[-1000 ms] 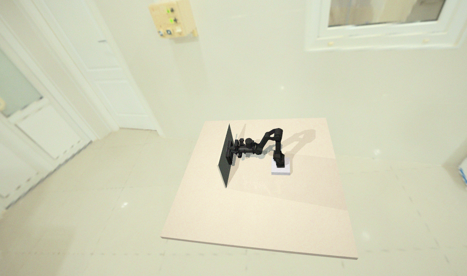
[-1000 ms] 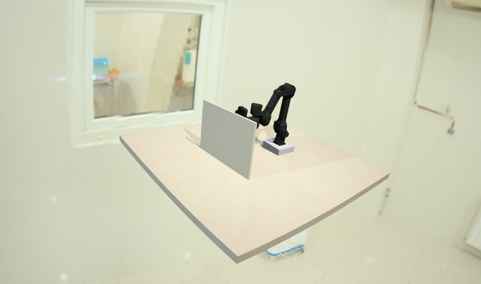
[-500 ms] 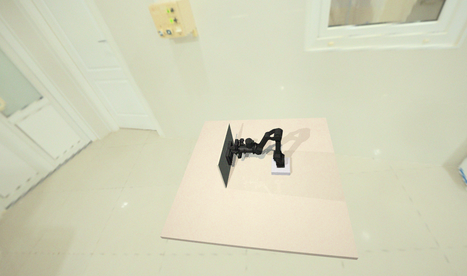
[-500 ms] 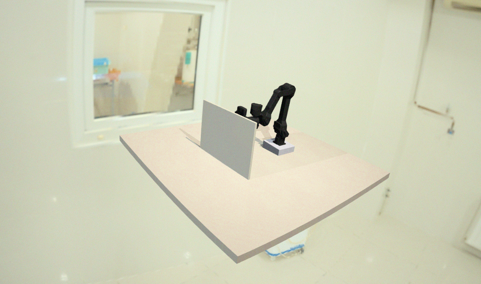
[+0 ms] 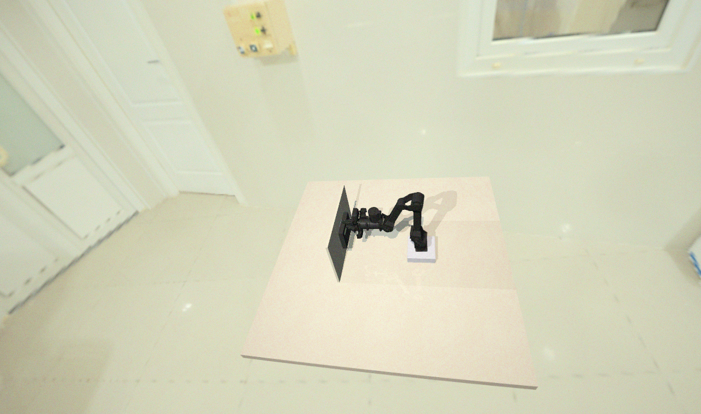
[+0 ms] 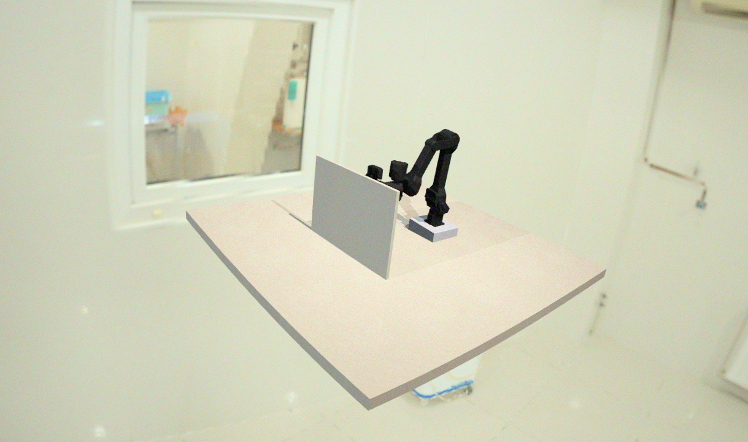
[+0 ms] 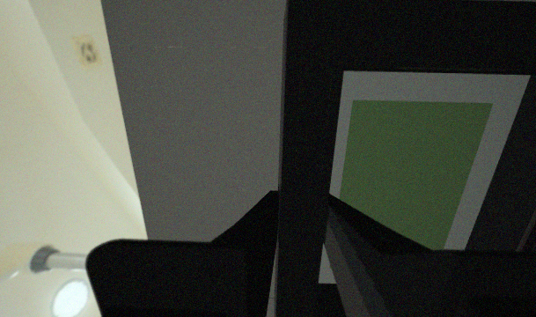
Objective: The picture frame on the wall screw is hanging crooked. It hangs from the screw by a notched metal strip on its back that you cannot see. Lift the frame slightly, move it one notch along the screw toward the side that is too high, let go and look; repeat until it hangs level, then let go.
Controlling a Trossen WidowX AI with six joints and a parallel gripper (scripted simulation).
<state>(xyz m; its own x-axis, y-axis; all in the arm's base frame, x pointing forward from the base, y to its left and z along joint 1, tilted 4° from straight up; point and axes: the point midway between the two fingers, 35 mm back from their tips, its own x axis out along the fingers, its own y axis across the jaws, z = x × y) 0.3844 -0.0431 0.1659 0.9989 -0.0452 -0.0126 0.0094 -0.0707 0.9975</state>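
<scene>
Right now my gripper tip is 50 mm above the picture frame. Round my gripper tip: wall panel 10 mm ahead, 10 mm to the left, 60 mm below.
</scene>
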